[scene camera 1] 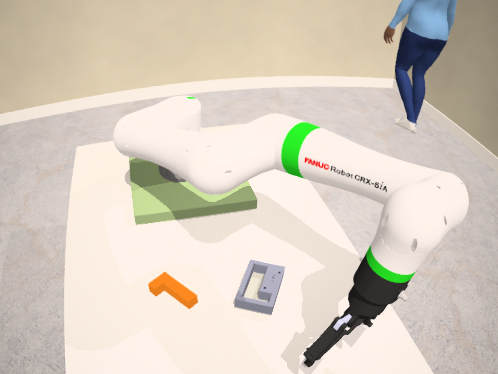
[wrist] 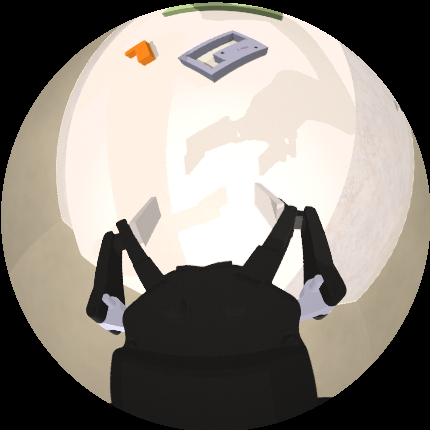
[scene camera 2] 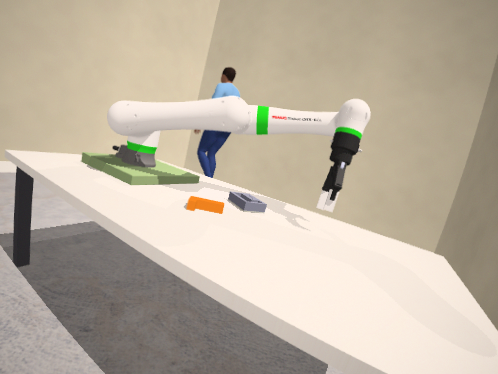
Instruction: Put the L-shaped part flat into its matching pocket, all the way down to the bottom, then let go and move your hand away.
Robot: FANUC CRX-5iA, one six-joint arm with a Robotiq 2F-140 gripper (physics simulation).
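Frame: origin at the arm's base, x ahead, y left, z up, level; millimetres.
Seen in the pictures: gripper, between the fingertips: (scene camera 1: 327,356) (wrist: 205,198) (scene camera 2: 323,209); arm's base, origin of its link: (scene camera 2: 138,163).
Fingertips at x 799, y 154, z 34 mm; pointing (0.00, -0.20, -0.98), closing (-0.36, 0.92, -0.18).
Pixels of each thing's top centre, then the offset from my fingertips to it. Level surfaces: height alone.
- orange L-shaped part, centre of its top: (scene camera 1: 171,289) (wrist: 135,52) (scene camera 2: 207,201) 302 mm back, 263 mm right, 44 mm down
- grey-blue block, centre of its top: (wrist: 222,46) (scene camera 1: 261,282) (scene camera 2: 247,197) 276 mm back, 51 mm right, 37 mm down
- white table, height of its surface: 74 mm down
The orange L-shaped part (scene camera 1: 172,290) (scene camera 2: 206,205) (wrist: 144,53) lies on the table, apart from the grey-blue block. The grey-blue block (scene camera 1: 274,281) (scene camera 2: 254,205) (wrist: 245,51) lies on the table to its right in scene camera 1. Its L-shaped pocket faces up and is empty, with a pale bottom. My gripper (scene camera 1: 308,361) (scene camera 2: 327,200) (wrist: 205,198) is open with its fingers wide apart and nothing between them. It hangs above the table, well to the side of the block and farther still from the part. In scene camera 1 its pale fingertips are hard to make out.
The white table (scene camera 1: 105,320) (scene camera 2: 240,265) carries the arm's green base plate (scene camera 1: 200,212) (scene camera 2: 165,177) (wrist: 222,10) behind the part and the block. A person (scene camera 1: 422,55) (scene camera 2: 215,145) stands on the floor beyond the table.
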